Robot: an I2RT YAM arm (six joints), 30 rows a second.
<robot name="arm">
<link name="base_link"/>
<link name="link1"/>
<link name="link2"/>
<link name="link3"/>
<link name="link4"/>
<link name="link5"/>
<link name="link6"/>
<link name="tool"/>
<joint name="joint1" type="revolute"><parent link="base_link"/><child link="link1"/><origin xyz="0.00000 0.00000 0.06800"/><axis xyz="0 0 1"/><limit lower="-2.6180" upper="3.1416"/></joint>
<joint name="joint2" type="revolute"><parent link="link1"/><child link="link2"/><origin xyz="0.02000 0.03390 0.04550"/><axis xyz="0 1 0"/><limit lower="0.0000" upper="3.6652"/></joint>
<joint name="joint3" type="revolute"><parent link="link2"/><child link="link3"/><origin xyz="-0.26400 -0.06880 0.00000"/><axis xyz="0 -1 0"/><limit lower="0.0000" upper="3.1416"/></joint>
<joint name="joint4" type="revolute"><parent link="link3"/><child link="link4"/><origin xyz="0.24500 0.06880 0.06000"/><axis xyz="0 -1 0"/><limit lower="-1.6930" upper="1.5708"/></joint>
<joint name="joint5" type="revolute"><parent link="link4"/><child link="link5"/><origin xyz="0.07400 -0.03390 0.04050"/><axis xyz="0 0 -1"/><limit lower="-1.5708" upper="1.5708"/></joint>
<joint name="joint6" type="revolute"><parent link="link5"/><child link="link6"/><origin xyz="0.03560 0.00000 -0.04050"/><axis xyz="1 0 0"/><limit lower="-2.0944" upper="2.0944"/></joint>
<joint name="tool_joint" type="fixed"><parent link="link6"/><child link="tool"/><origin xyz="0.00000 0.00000 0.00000" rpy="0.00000 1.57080 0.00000"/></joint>
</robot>
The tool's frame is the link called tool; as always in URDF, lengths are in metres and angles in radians.
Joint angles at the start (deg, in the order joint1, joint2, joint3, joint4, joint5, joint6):
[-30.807, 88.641, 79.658, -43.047, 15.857, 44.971]
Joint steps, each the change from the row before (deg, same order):
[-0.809, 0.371, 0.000, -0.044, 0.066, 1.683]
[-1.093, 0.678, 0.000, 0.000, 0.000, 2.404]
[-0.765, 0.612, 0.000, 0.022, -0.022, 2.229]
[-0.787, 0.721, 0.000, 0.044, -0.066, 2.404]
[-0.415, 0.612, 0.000, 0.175, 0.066, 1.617]
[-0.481, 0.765, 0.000, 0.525, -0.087, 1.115]
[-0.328, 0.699, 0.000, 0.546, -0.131, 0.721]
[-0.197, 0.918, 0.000, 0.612, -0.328, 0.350]
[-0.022, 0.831, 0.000, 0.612, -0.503, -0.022]
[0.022, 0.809, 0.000, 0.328, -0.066, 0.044]
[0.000, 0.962, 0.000, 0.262, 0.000, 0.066]
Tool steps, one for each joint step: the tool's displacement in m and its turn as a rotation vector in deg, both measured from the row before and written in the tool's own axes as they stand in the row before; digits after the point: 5 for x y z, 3 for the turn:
[-0.00247, -0.00310, 0.00348, 0.803, -0.002, 2.184]
[-0.00320, -0.00388, 0.00580, 1.104, 0.108, 3.055]
[-0.00216, -0.00250, 0.00493, 0.843, 0.138, 2.658]
[-0.00218, -0.00240, 0.00564, 0.896, 0.188, 2.832]
[-0.00102, -0.00091, 0.00442, 0.595, 0.048, 1.823]
[-0.00138, -0.00046, 0.00548, 0.386, 0.033, 1.428]
[-0.00078, 0.00006, 0.00485, 0.215, 0.073, 0.939]
[0.00032, 0.00068, 0.00602, 0.168, 0.364, 0.424]
[0.00112, 0.00123, 0.00522, -0.081, 0.530, -0.062]
[0.00135, 0.00071, 0.00504, 0.346, 0.313, -0.097]
[0.00158, 0.00048, 0.00603, 0.571, 0.363, -0.113]

